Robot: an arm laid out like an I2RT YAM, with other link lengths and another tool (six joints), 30 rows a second.
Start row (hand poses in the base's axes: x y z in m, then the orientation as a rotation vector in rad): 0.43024, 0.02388, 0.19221, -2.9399, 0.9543, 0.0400
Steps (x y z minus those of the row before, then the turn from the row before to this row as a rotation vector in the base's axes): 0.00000, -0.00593, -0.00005, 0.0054, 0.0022, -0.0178; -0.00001, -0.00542, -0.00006, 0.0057, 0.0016, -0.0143; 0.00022, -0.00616, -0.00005, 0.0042, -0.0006, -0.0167; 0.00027, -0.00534, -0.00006, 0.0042, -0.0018, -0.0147; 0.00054, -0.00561, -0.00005, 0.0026, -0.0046, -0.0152; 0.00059, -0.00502, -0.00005, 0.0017, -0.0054, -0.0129; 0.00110, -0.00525, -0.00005, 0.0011, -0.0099, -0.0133; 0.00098, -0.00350, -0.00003, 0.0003, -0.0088, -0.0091; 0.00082, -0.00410, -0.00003, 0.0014, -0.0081, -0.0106; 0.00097, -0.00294, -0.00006, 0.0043, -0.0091, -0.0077; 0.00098, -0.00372, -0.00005, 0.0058, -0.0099, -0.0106; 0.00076, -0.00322, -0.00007, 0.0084, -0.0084, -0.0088; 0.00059, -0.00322, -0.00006, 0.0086, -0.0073, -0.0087; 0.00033, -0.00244, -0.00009, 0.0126, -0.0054, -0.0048; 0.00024, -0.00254, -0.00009, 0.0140, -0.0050, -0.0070; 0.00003, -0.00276, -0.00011, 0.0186, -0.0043, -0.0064; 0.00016, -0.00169, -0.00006, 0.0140, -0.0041, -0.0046; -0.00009, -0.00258, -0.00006, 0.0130, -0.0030, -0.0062; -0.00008, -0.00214, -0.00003, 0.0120, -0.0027, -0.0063; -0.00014, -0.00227, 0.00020, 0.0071, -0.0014, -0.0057; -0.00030, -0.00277, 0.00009, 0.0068, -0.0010, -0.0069
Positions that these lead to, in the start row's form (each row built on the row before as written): 0.43024, 0.01795, 0.19216, -2.9268, 0.9790, 0.0450; 0.43023, 0.01253, 0.19210, -2.9148, 0.9983, 0.0494; 0.43045, 0.00637, 0.19205, -2.9022, 1.0211, 0.0498; 0.43072, 0.00103, 0.19199, -2.8902, 1.0407, 0.0485; 0.43126, -0.00458, 0.19194, -2.8784, 1.0609, 0.0423; 0.43185, -0.00960, 0.19189, -2.8683, 1.0779, 0.0347; 0.43295, -0.01485, 0.19184, -2.8571, 1.0948, 0.0203; 0.43393, -0.01835, 0.19181, -2.8491, 1.1060, 0.0073; 0.43475, -0.02245, 0.19178, -2.8394, 1.1191, -0.0042; 0.43572, -0.02539, 0.19172, -2.8284, 1.1269, -0.0152; 0.43670, -0.02911, 0.19167, -2.8141, 1.1381, -0.0266; 0.43746, -0.03233, 0.19160, -2.7990, 1.1461, -0.0342; 0.43805, -0.03555, 0.19154, -2.7842, 1.1541, -0.0401; 0.43838, -0.03799, 0.19145, -2.7687, 1.1558, -0.0406; 0.43862, -0.04053, 0.19136, -2.7509, 1.1601, -0.0400; 0.43865, -0.04329, 0.19125, -2.7297, 1.1623, -0.0357; 0.43881, -0.04498, 0.19119, -2.7136, 1.1633, -0.0336; 0.43872, -0.04756, 0.19113, -2.6978, 1.1670, -0.0309; 0.43864, -0.04970, 0.19110, -2.6829, 1.1712, -0.0284; 0.43850, -0.05197, 0.19130, -2.6730, 1.1763, -0.0270; 0.43820, -0.05474, 0.19139, -2.6628, 1.1832, -0.0254
